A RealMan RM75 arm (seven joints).
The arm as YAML. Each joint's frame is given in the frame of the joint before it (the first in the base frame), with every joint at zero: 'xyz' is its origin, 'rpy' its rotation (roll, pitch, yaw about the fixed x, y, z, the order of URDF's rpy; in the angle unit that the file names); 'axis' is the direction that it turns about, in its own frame. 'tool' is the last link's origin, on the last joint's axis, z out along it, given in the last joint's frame.
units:
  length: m
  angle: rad
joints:
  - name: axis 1
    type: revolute
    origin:
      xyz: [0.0, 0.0, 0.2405]
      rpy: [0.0, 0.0, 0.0]
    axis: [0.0, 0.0, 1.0]
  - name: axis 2
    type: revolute
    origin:
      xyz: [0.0, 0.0, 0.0]
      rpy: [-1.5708, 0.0, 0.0]
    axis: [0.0, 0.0, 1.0]
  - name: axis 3
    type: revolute
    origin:
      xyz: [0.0, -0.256, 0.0]
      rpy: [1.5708, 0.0, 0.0]
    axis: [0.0, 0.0, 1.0]
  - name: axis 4
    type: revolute
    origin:
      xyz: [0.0, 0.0, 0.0]
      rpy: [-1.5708, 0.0, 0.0]
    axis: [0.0, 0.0, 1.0]
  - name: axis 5
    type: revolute
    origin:
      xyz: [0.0, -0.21, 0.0]
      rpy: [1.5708, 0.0, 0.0]
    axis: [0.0, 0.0, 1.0]
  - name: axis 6
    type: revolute
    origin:
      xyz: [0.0, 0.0, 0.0]
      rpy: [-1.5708, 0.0, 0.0]
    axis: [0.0, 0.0, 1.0]
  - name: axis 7
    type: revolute
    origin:
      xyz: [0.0, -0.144, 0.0]
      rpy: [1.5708, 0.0, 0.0]
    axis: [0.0, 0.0, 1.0]
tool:
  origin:
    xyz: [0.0, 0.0, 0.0]
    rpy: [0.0, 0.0, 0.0]
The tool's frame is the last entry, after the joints.
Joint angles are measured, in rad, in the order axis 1, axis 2, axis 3, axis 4, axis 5, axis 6, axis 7. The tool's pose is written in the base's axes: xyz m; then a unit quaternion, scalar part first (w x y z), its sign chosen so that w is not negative. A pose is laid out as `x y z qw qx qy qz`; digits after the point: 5 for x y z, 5 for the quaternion.
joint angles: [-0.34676, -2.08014, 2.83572, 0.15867, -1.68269, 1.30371, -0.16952]
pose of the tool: -0.37474 0.28301 0.01148 0.69721 -0.56205 -0.31445 -0.31483
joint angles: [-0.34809, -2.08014, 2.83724, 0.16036, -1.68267, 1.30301, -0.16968]
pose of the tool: -0.37407 0.28354 0.01090 0.69609 -0.56286 -0.31469 -0.31563
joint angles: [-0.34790, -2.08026, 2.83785, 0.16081, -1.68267, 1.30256, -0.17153]
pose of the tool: -0.37403 0.28347 0.01064 0.69548 -0.56281 -0.31554 -0.31621
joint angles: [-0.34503, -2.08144, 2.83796, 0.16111, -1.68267, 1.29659, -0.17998]
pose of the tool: -0.37516 0.28235 0.00945 0.69356 -0.56157 -0.32145 -0.31667
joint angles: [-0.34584, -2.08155, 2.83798, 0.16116, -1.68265, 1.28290, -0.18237]
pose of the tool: -0.37633 0.28273 0.00803 0.69152 -0.56259 -0.32699 -0.31364
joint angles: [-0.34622, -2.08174, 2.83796, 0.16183, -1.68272, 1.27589, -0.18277]
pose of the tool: -0.37681 0.28290 0.00713 0.69043 -0.56316 -0.32986 -0.31201
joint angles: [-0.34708, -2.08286, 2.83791, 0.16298, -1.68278, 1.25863, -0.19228]
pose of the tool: -0.37794 0.28321 0.00469 0.68634 -0.56312 -0.33939 -0.31088
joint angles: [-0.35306, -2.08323, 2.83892, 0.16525, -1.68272, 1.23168, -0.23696]
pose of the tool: -0.37851 0.28549 0.00124 0.67439 -0.55889 -0.36076 -0.32046
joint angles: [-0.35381, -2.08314, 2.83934, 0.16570, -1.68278, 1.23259, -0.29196]
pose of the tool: -0.37813 0.28578 0.00124 0.66509 -0.54897 -0.37551 -0.33952
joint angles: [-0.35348, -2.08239, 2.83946, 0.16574, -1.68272, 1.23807, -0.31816]
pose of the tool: -0.37780 0.28573 0.00210 0.66132 -0.54371 -0.38045 -0.34969
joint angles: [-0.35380, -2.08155, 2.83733, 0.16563, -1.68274, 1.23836, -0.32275]
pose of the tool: -0.37803 0.28593 0.00279 0.66129 -0.54203 -0.38136 -0.35138
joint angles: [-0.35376, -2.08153, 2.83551, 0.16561, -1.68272, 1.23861, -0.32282]
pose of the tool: -0.37815 0.28594 0.00305 0.66177 -0.54124 -0.38144 -0.35160
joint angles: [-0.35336, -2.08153, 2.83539, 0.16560, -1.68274, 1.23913, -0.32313]
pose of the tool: -0.37822 0.28579 0.00312 0.66187 -0.54102 -0.38145 -0.35174
